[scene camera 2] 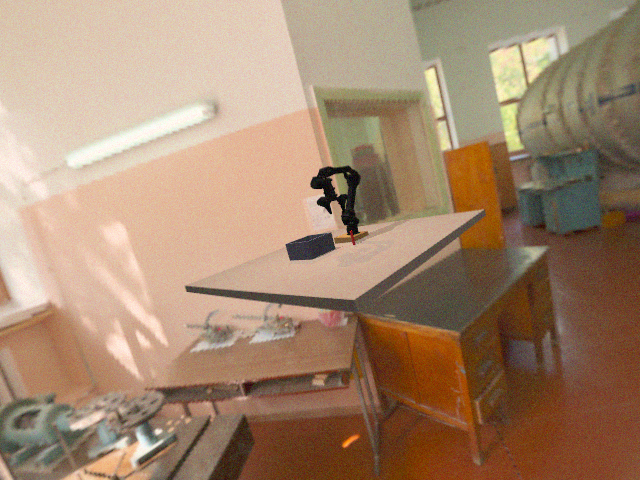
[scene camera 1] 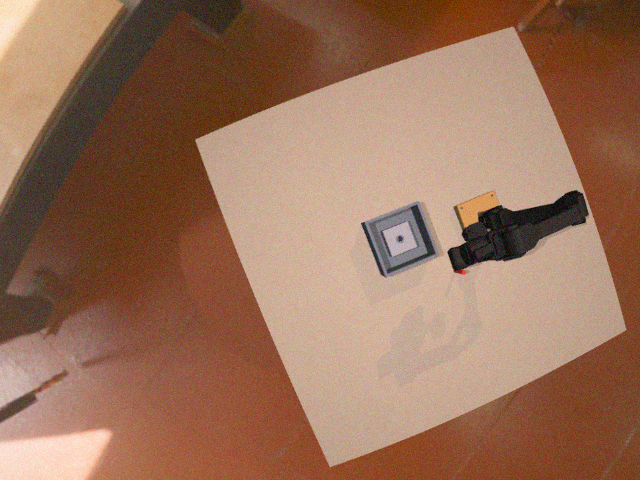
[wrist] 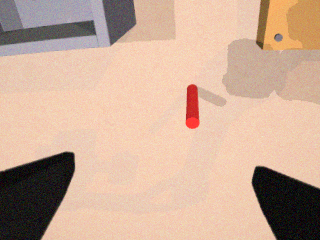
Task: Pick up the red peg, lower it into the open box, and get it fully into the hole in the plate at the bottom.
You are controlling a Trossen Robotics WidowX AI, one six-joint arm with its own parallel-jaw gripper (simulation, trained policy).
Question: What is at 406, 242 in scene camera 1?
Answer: A pale plate.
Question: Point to a grey box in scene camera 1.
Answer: At 426, 249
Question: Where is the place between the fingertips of my gripper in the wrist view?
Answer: At 166, 169
